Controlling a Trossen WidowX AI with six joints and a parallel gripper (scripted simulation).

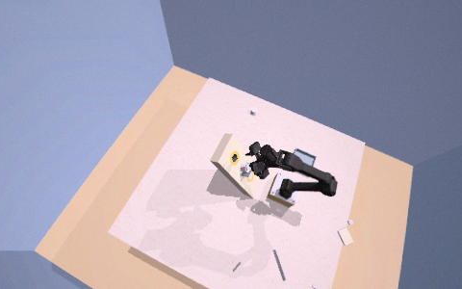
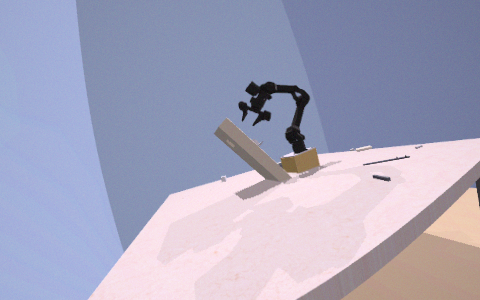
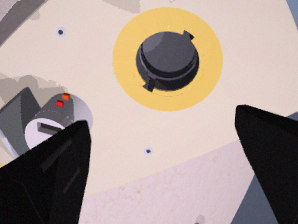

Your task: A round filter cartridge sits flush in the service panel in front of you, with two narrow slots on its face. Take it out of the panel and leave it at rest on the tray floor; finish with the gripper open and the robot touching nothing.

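Right now my gripper tip is 10 mm past the round pale filter cartridge and 120 mm above it. From my gripper tip the other things lie so: beige block: 730 mm behind, 50 mm to the right, 320 mm below; short dark piece: 260 mm behind, 450 mm to the left, 330 mm below; grey-blue tray: 290 mm behind, 330 mm to the right, 320 mm below.
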